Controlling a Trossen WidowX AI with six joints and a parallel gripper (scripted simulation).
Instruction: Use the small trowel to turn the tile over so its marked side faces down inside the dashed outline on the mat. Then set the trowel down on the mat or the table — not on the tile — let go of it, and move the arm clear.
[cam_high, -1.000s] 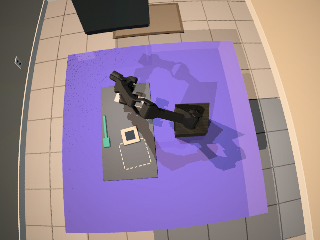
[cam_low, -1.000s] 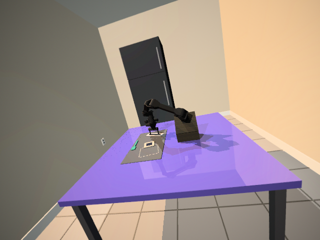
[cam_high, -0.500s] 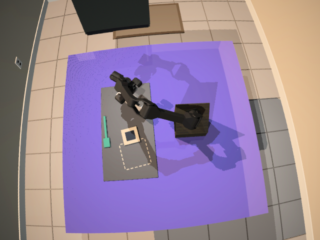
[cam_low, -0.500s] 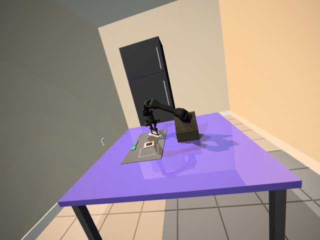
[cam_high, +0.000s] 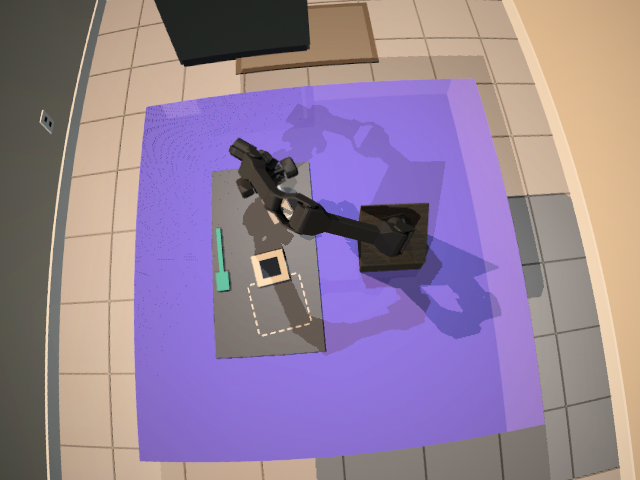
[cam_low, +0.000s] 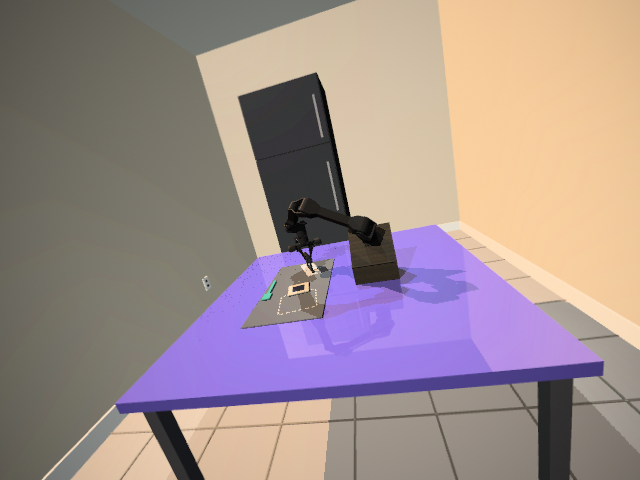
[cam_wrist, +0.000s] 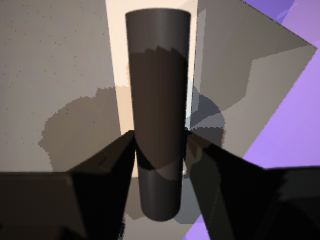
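Right now the trowel is 1 cm to the left of my gripper tip and 3 cm below it. The rest, counted from my gripper tip: grey mat (6 cm ahead, 20 cm to the left, 8 cm below); green flat tool (20 cm ahead, 20 cm to the left, 6 cm below); tile (5 cm ahead, 24 cm to the left, 6 cm below).
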